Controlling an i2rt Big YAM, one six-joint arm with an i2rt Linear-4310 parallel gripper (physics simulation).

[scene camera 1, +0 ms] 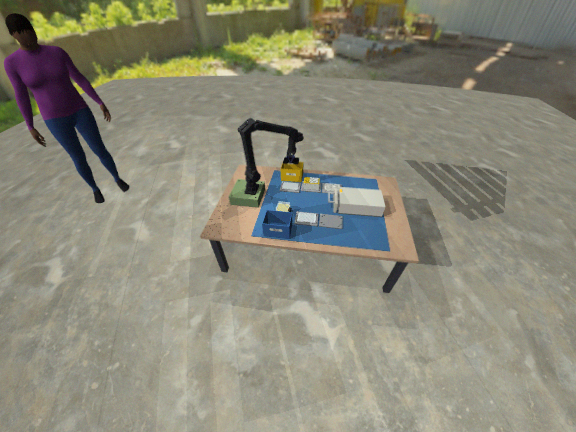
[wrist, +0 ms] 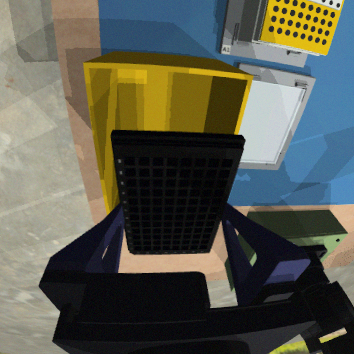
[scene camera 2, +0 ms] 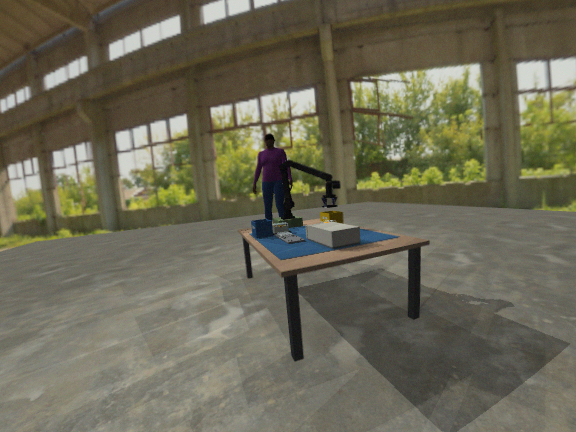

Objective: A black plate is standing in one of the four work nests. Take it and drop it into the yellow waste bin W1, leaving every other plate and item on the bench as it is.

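Frame: origin at the arm's base, x up, y left, z back, level; metres.
Seen in the pictures: gripper, fingertip midpoint: (scene camera 1: pixel 291 160) (wrist: pixel 173 207); arm's base, origin of the base link: (scene camera 1: pixel 252 189) (scene camera 2: pixel 288 218).
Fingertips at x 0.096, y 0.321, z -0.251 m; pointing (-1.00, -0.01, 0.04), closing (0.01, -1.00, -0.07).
Note:
Pixels of each thing's top centre, then the offset from my fingertips to it. "spot": a spot on its surface instead.
- black plate, middle of its top: (wrist: pixel 174 215) (scene camera 1: pixel 291 159) dx +0.007, dy +0.000, dz +0.001 m
- yellow waste bin W1, middle of its top: (wrist: pixel 164 163) (scene camera 1: pixel 292 165) (scene camera 2: pixel 331 212) dx -0.053, dy +0.007, dz -0.007 m
- nest with a white surface, surface spot: (wrist: pixel 270 122) (scene camera 1: pixel 291 186) spot: dx -0.154, dy -0.152, dz -0.029 m
- nest with a yellow-and-white tip rack, surface spot: (wrist: pixel 302 25) spot: dx -0.101, dy -0.115, dz -0.151 m
- blue bin, middle of its top: (scene camera 1: pixel 277 217) (scene camera 2: pixel 261 220) dx -0.053, dy -0.631, dz -0.027 m
- white machine, middle of its top: (scene camera 2: pixel 331 225) (scene camera 1: pixel 361 196) dx -0.067, dy -0.281, dz -0.583 m
The black plate (wrist: pixel 175 195), with a grid of wells, is held between the two fingers of my gripper (wrist: pixel 173 207) (scene camera 2: pixel 329 204), which is shut on its sides. In the wrist view the plate covers the near part of the yellow waste bin W1 (wrist: pixel 245 107) (scene camera 1: pixel 292 173) (scene camera 2: pixel 332 217). In scene camera 2 the gripper is above the bin, with a small gap to its rim. In scene camera 1 the gripper shows at the bin's top edge. The part of the bin's inside that shows holds no plate. How far the plate's lower side is from the rim is hidden.
Beside the bin stands a nest with a white surface (wrist: pixel 270 122) (scene camera 1: pixel 290 186); next to it is a nest with a yellow-and-white tip rack (wrist: pixel 302 25) (scene camera 1: pixel 312 180). A blue bin (scene camera 1: pixel 277 225), a white machine (scene camera 1: pixel 361 201) and the green arm base (scene camera 1: pixel 239 199) stand on the table.

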